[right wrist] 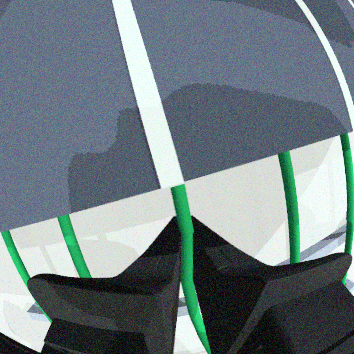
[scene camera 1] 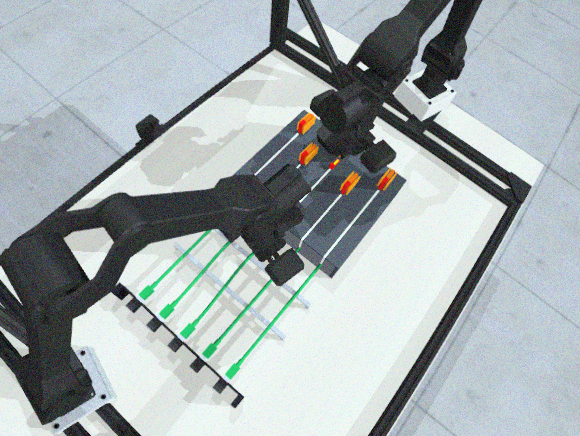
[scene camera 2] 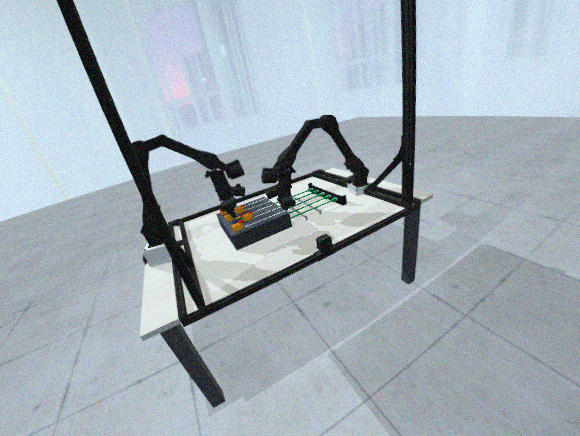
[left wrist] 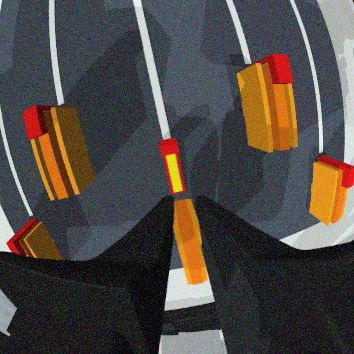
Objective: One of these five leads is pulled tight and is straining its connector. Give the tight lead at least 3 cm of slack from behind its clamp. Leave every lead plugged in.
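Frame: origin at the left arm's base, x back, y right, z up, level; centimetres.
Where they show: left gripper, fingertip midpoint: (scene camera 2: 234,217) (left wrist: 184,203); right gripper, fingertip midpoint: (right wrist: 182,222) (scene camera 1: 267,246); left arm's base, link origin: (scene camera 1: 429,86) (scene camera 2: 157,242); right arm's base, link origin: (scene camera 1: 70,388) (scene camera 2: 360,184).
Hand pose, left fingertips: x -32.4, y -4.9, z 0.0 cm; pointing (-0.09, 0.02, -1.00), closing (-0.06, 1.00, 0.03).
Observation:
Each offset is from my left fingertips to the top centre of the thing. "*": to the spot under its first point.
The middle lead runs as a white strip (scene camera 1: 320,183) (left wrist: 152,70) (right wrist: 147,100) over the dark block (scene camera 1: 342,215) (scene camera 2: 262,235), then as a green cord (scene camera 1: 220,291) (right wrist: 186,250) to its green connector @[* dx -42.9, dy -13.1, dz -4.7 cm] (scene camera 1: 187,331), which sits at the rail. My left gripper (scene camera 2: 229,211) (left wrist: 184,203) is shut on the orange lever @[* dx +0.8, dy +0.1, dz +2.0 cm] (left wrist: 189,240) of the middle clamp @[* dx -1.6, dy -0.6, dz -0.8 cm] (left wrist: 173,167); a yellow strip shows on that clamp. My right gripper (scene camera 2: 286,202) (right wrist: 182,222) is shut on the green cord just off the block's edge; the cord bends at the fingertips. In scene camera 1 its fingertips are hidden.
Orange-and-red clamps (scene camera 1: 350,183) (left wrist: 267,105) (scene camera 1: 308,153) (left wrist: 62,152) stand on both sides of the left gripper. Other green leads run beside the right gripper to the black rail @[* dx -41.1, dy -27.5, dz -3.3 cm] (scene camera 1: 239,399). Two pale bars (scene camera 1: 270,326) (scene camera 1: 305,303) cross under the leads.

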